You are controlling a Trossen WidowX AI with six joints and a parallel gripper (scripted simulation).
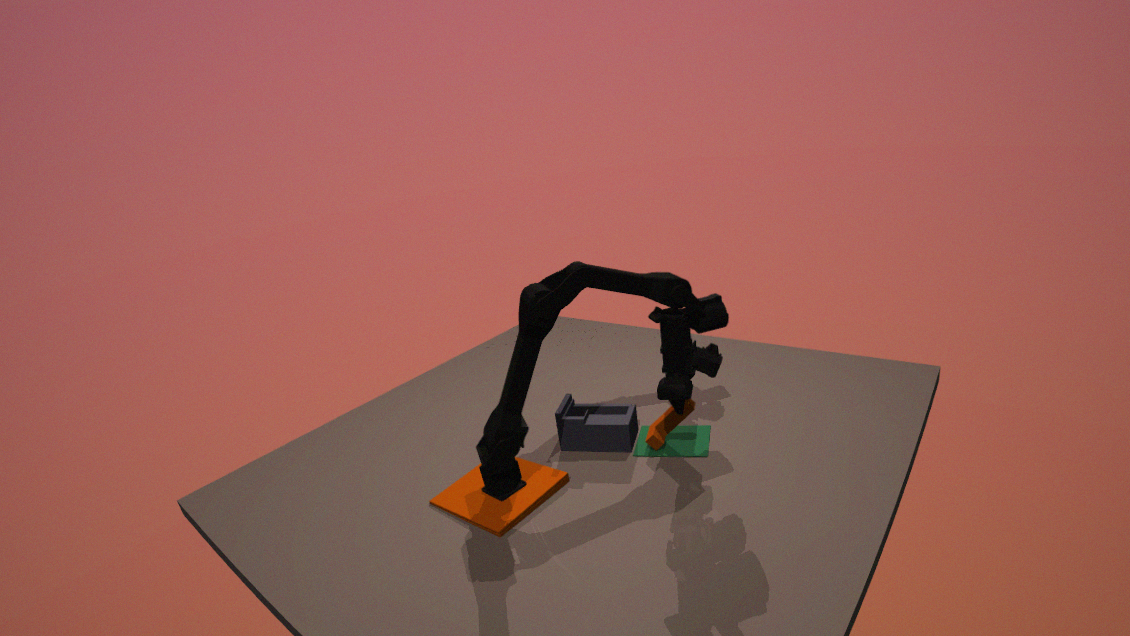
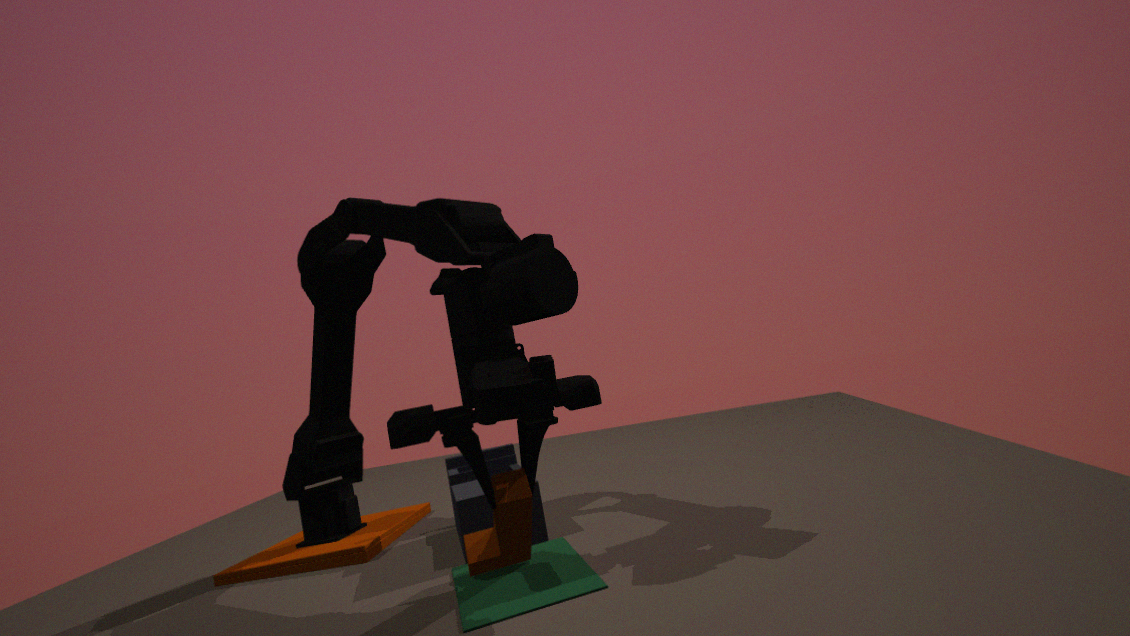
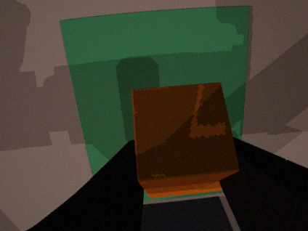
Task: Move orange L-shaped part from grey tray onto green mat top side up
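The orange L-shaped part lies 30 mm below my gripper tip, 30 mm behind it and 20 mm to the left of it. The rest, counted from my gripper tip: green mat: 90 mm below, 20 mm to the left, 10 mm behind.
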